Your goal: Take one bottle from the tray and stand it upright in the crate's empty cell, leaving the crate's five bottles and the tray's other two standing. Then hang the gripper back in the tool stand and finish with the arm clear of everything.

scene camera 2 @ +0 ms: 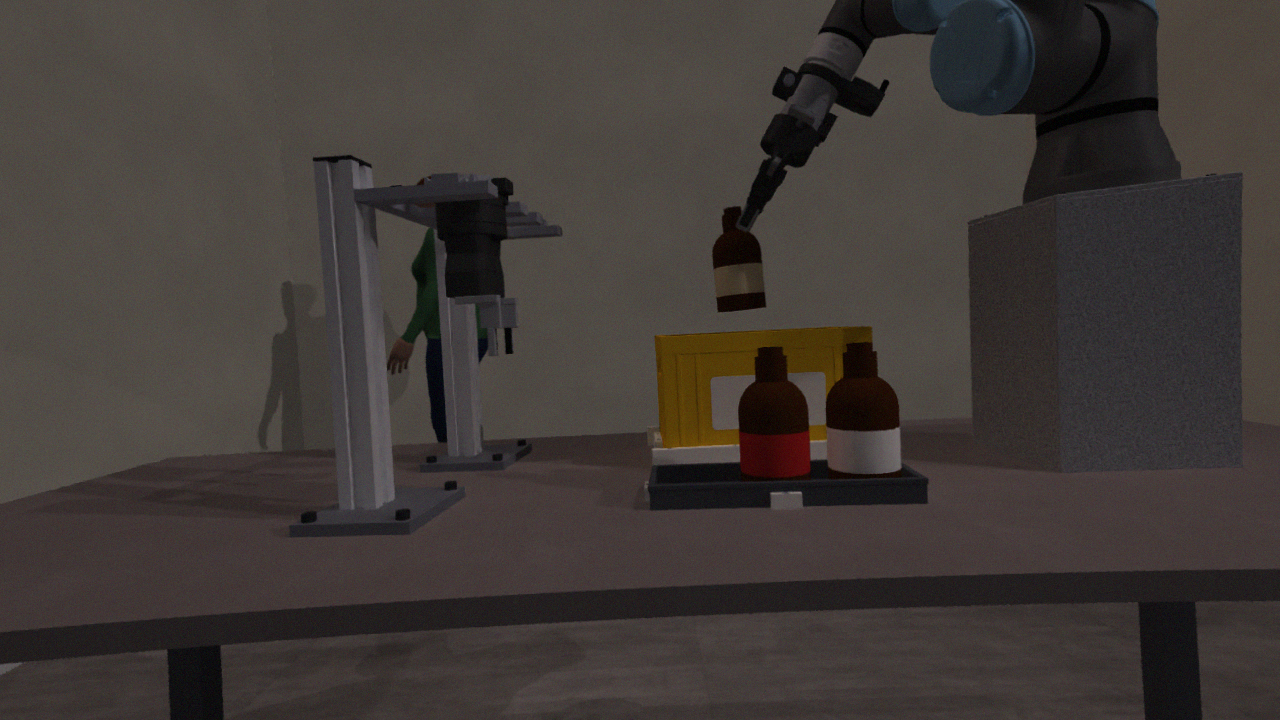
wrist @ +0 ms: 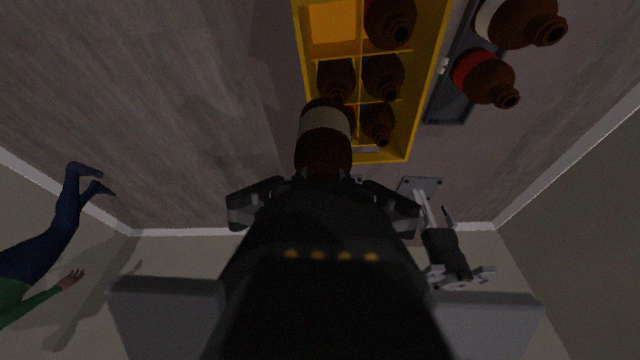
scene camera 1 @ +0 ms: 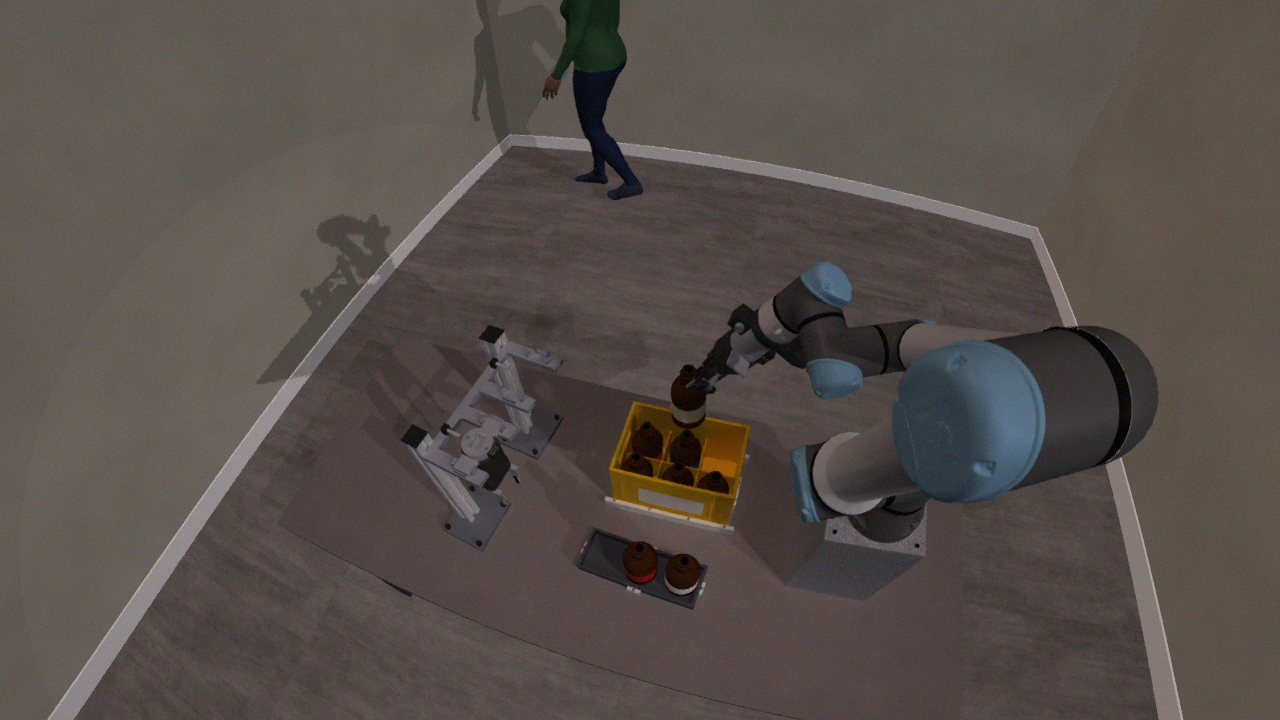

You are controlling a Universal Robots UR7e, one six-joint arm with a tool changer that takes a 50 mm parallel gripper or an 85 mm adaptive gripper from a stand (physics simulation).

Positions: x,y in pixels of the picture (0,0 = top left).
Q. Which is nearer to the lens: the cream-label brown bottle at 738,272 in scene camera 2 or the red-label bottle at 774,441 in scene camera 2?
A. The red-label bottle.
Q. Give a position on a gripper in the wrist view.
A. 442,243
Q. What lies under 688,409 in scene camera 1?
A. A cream-label brown bottle.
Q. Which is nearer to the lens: the red-label bottle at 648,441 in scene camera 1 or the white-label bottle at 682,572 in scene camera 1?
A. The white-label bottle.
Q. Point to a cream-label brown bottle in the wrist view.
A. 323,144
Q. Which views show the red-label bottle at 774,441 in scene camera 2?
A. Scene camera 2, the wrist view and scene camera 1: all of them.
